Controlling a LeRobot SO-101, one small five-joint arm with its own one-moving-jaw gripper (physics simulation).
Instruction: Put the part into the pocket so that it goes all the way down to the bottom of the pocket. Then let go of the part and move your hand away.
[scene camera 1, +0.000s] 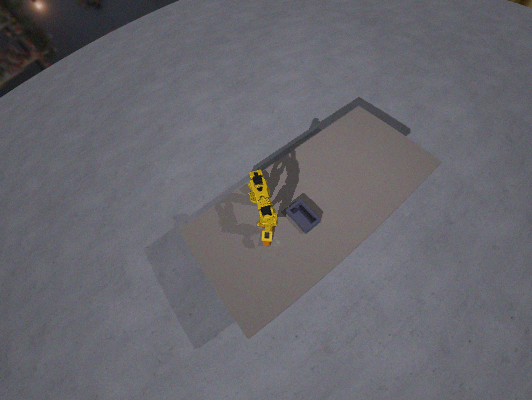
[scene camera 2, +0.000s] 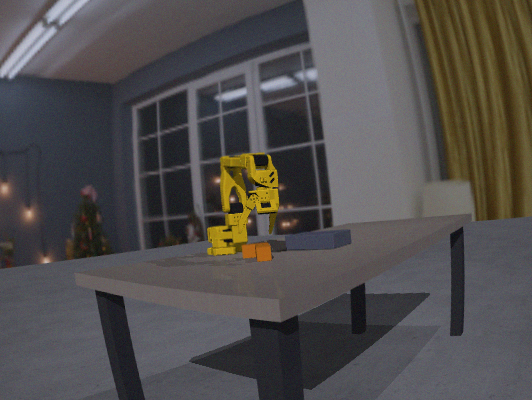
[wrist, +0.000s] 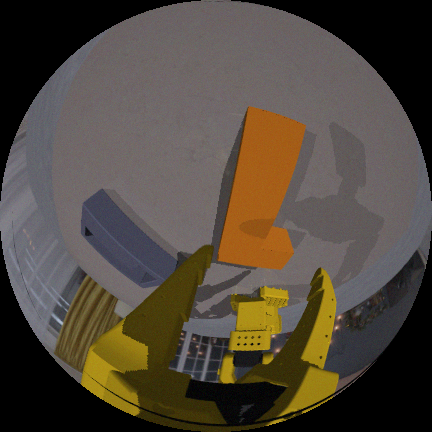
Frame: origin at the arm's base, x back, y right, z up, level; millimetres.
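Seen in the pictures: hand, tool point: (scene camera 1: 272, 227) (scene camera 2: 268, 231) (wrist: 212, 254); arm's base, link origin: (scene camera 1: 262, 197) (scene camera 2: 235, 252) (wrist: 253, 294).
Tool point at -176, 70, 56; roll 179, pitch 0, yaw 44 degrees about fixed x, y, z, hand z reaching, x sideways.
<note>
Pixels of each thing's middle, then the offset from my tool point to it, as dx, dy, dz. Level surfaces: height alone.
- orange L-shaped part, body centre: (wrist: 272, 201) (scene camera 2: 255, 252) (scene camera 1: 265, 232) +15, +33, -41
- blue-grey block with the pocket, body centre: (wrist: 120, 247) (scene camera 2: 318, 239) (scene camera 1: 303, 215) -34, -150, -38
- tan table top, surface height: dz -56
The orange L-shaped part (scene camera 1: 266, 243) (scene camera 2: 263, 252) (wrist: 267, 175) lies flat on the table, its short leg at the end nearer the arm's base. In scene camera 1 the arm hides most of it. The blue-grey block with the pocket (scene camera 1: 299, 224) (scene camera 2: 317, 241) (wrist: 125, 237) stands apart from the part, to its right in scene camera 1. Part of the pocket's dark recess shows there. My gripper (scene camera 1: 267, 236) (scene camera 2: 256, 233) (wrist: 265, 258) points down above the part's short-leg end, with a wide gap between its jaws. It is open and holds nothing.
The tan table top (scene camera 1: 370, 165) (scene camera 2: 185, 287) carries the arm's base (scene camera 2: 222, 240), which stands near the table's long edge. The pocket block stands beside the arm, close to the part. Shadows of the arm fall on the table around the part.
</note>
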